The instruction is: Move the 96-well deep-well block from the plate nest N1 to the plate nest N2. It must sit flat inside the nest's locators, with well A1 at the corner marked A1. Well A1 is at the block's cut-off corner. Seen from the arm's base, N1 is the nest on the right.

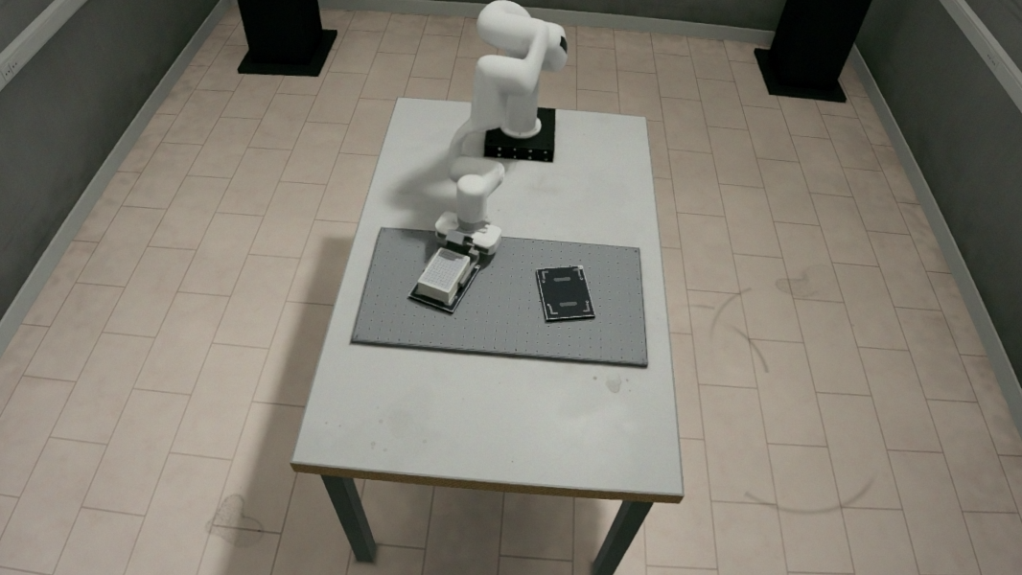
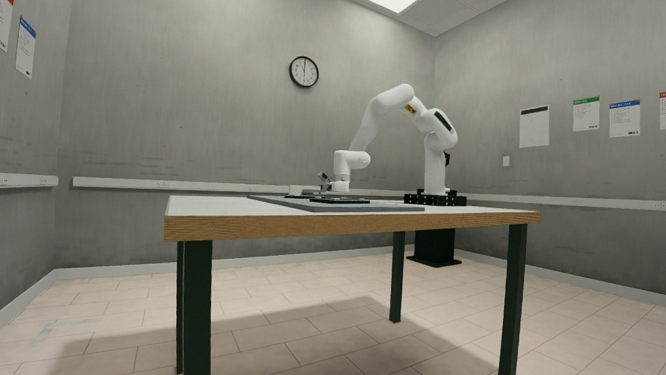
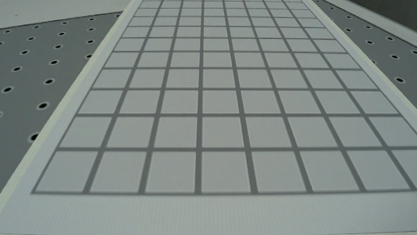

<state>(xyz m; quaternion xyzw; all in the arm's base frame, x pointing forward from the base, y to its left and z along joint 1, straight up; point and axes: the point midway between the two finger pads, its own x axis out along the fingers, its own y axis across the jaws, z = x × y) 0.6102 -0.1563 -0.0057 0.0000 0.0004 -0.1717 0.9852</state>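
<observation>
Now: the white 96-well deep-well block 10 mm ahead of my hand. Round my hand: grey perforated baseplate: 150 mm to the left, 40 mm below, 20 mm ahead.
</observation>
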